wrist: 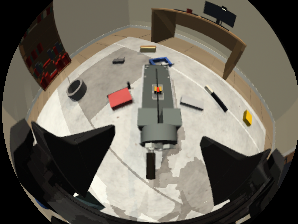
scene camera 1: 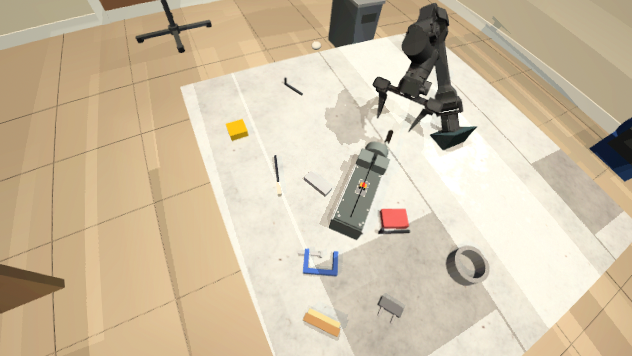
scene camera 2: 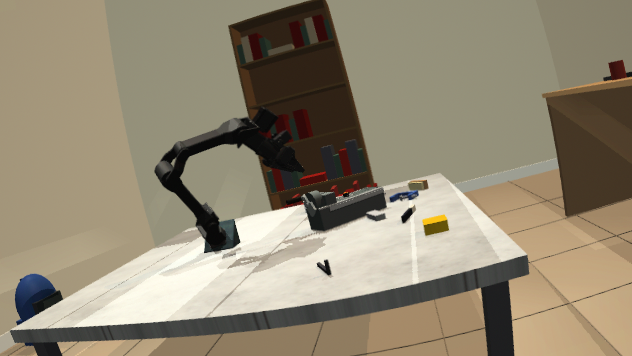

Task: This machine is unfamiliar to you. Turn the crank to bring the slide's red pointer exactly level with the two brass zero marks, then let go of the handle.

Labels:
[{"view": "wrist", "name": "gripper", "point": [160,136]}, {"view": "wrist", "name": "machine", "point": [159,120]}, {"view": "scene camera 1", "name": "gripper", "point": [392,125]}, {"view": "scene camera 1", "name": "machine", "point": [351,215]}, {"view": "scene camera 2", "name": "gripper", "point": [298,171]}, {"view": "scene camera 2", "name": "machine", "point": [332,212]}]

